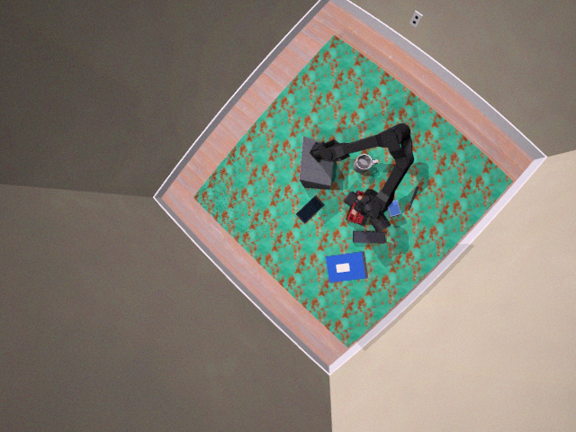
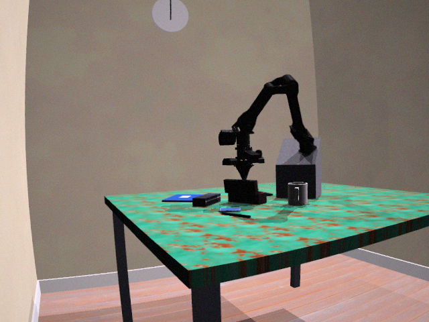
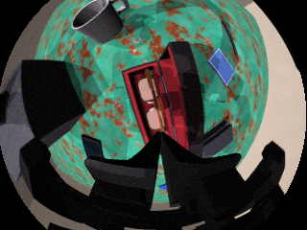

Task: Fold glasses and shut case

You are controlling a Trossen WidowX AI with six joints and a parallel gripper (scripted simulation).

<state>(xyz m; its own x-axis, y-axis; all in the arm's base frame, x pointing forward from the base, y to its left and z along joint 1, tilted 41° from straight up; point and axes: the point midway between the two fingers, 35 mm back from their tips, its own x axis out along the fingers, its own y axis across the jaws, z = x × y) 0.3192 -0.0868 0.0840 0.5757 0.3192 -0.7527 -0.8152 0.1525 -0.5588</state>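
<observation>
Now: hand 6 cm above the glasses case lid, 4 cm short of it and 2 cm to the right of it. From my hand the other things lie so: black glasses case: 8 cm below, 1 cm to the left, 1 cm ahead; black box: 15 cm ahead, 11 cm below, 7 cm to the right; glasses: 10 cm below, 2 cm to the left, 1 cm behind.
</observation>
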